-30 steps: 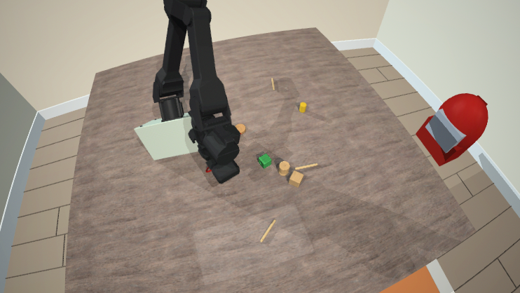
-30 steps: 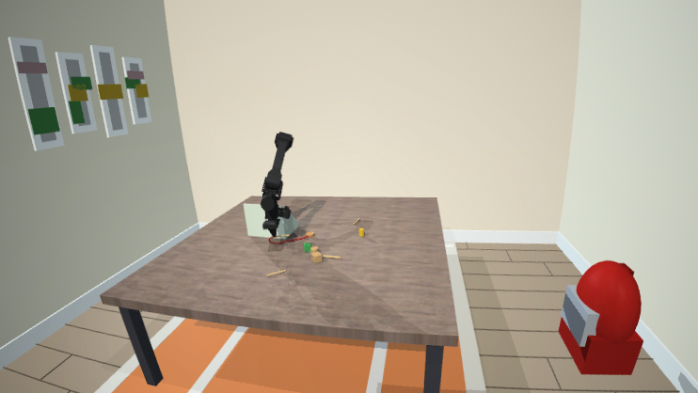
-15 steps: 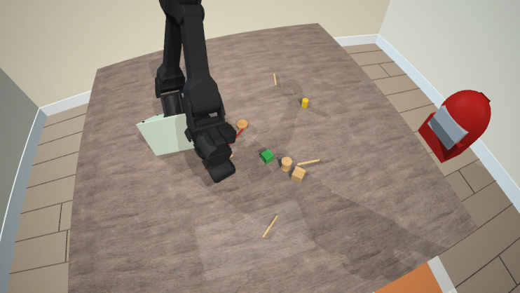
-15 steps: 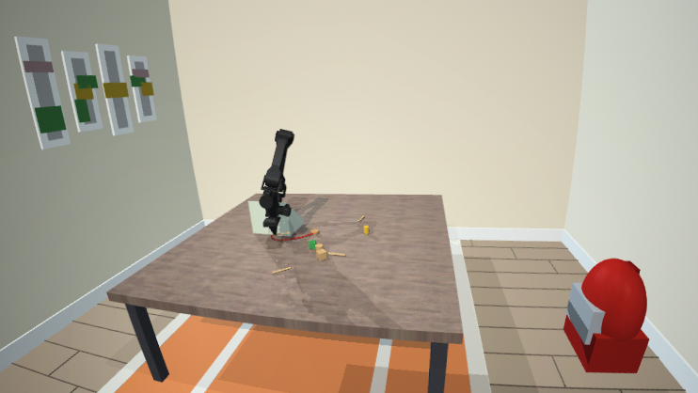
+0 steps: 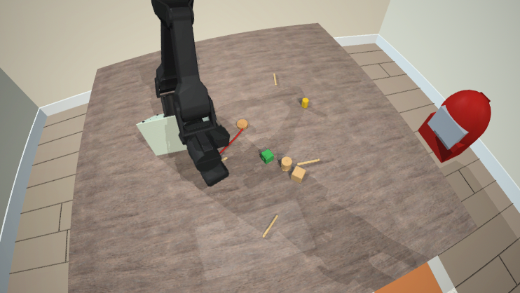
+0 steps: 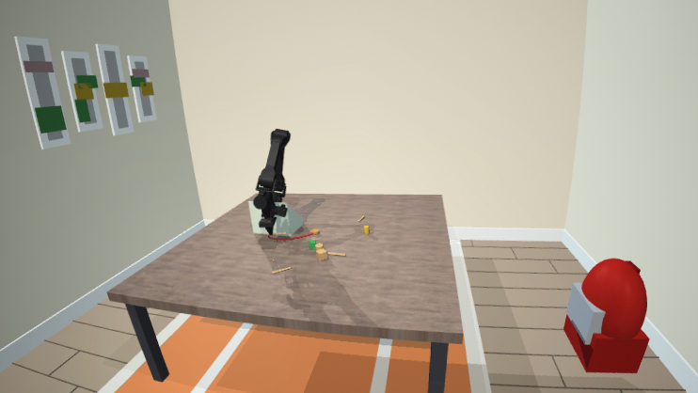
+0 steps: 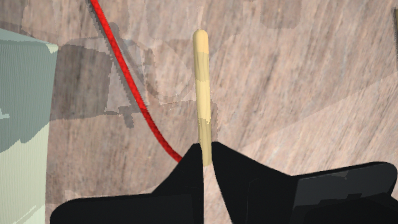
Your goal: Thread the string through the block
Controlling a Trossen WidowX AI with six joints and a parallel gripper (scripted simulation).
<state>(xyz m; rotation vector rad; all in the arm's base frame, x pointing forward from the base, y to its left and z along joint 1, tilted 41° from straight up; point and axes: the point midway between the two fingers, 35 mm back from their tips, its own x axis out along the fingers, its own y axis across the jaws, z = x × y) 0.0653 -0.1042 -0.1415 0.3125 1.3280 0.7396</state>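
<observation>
My gripper tip is 19 cm short of the green block, 5 cm above it and 2 cm to the right of it. Round my gripper tip: wooden cylinder: 24 cm ahead, 4 cm below, 3 cm to the right; round wooden button: 17 cm to the left, 15 cm ahead, 6 cm below; thin wooden stick: 1 cm ahead.
</observation>
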